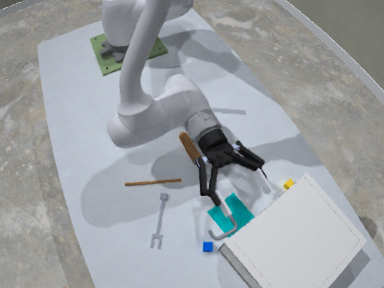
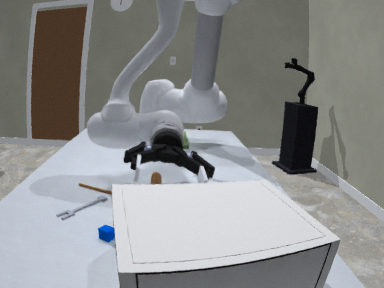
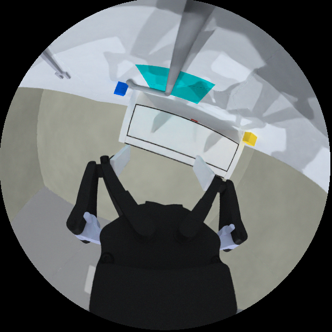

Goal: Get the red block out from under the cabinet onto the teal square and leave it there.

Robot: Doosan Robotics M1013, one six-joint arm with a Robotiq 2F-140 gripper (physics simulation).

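Places are measured from the arm's base along level axes (x ahead, y left, z up), in metres.
Where they show: gripper, fingertip midpoint: [image 1: 250,203] [image 2: 170,181]; arm's base, link origin: [image 1: 126,44].
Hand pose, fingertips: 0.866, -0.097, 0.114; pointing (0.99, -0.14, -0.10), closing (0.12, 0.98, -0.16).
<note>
Each offset is from my fingertips to the top centre of the thing, as dx, dy, dz. "*": to the spot under its first point.
The red block [image 3: 194,120] shows as a small sliver at the lower edge of the white cabinet @[+0.172, +0.034, +0.009] [image 1: 300,235] [image 2: 215,225] [image 3: 182,137]; the rest is hidden. The teal square @[* -0.010, +0.009, -0.126] [image 1: 241,212] [image 3: 192,90] lies in front of the cabinet. A hook tool with a wooden handle [image 1: 189,147] [image 2: 156,178] lies with its grey shaft [image 3: 182,55] across the square and its bent end @[* +0.014, -0.085, -0.116] [image 1: 222,236] near the cabinet. My gripper [image 1: 246,196] [image 2: 170,174] [image 3: 162,156] is open and empty, tilted towards the cabinet, its fingers spread above the tool and square.
A blue block @[+0.013, -0.137, -0.101] [image 1: 208,246] [image 2: 106,233] [image 3: 120,88] lies by one front corner of the cabinet, a yellow block @[+0.023, +0.185, -0.101] [image 1: 288,184] [image 3: 250,138] by the other. A grey wrench-like tool @[-0.135, -0.200, -0.118] [image 1: 159,220] [image 2: 82,207], a brown stick @[-0.246, -0.148, -0.119] [image 1: 152,182] [image 2: 95,188] and a flat grey bar @[-0.325, +0.209, -0.125] [image 1: 230,111] lie on the table.
</note>
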